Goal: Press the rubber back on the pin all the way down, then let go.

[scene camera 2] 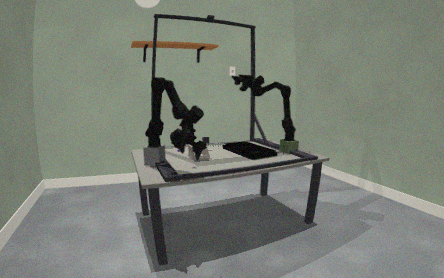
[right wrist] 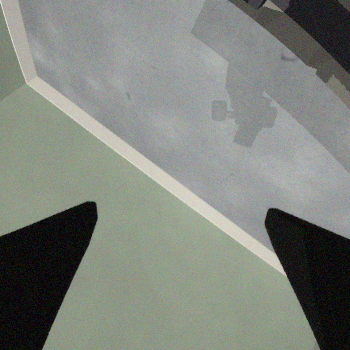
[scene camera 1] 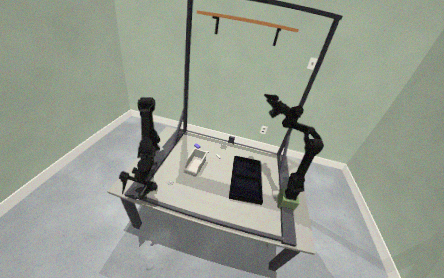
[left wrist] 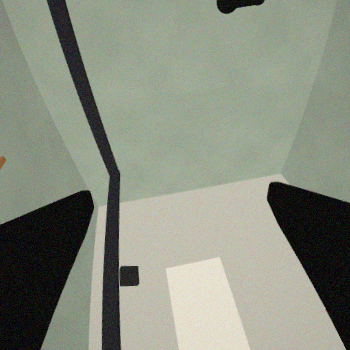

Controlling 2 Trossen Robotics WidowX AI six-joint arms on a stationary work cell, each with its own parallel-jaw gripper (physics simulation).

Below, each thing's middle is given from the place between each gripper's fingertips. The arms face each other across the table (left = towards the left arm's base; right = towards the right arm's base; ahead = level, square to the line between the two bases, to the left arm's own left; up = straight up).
Labels:
Now: left hand 52 cm above the black tray (scene camera 1: 246, 182), 17 cm short of it and 4 cm to the right of it.
I see the black tray 48 cm behind my right hand, 53 cm to the left of it and 11 cm below it.

